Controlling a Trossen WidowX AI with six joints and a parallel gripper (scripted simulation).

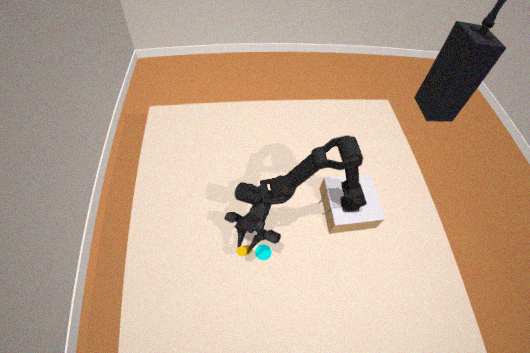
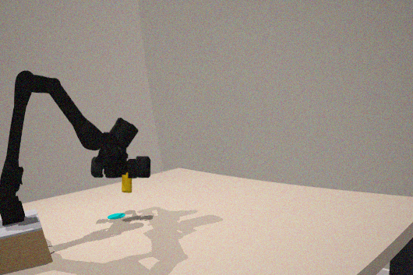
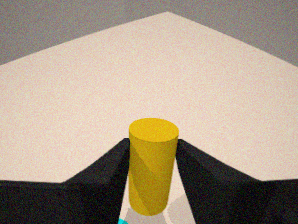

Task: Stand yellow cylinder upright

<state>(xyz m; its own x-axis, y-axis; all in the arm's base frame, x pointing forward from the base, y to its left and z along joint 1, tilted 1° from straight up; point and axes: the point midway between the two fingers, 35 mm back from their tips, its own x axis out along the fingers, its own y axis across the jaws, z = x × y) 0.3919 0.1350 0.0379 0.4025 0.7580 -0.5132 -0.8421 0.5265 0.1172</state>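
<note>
Right now the cyan circle is 7 cm behind my gripper tip, 3 cm to the right of it and 12 cm below it. Round my gripper tip: yellow tall cylinder 1 cm behind, 1 cm to the right, 2 cm below.
</note>
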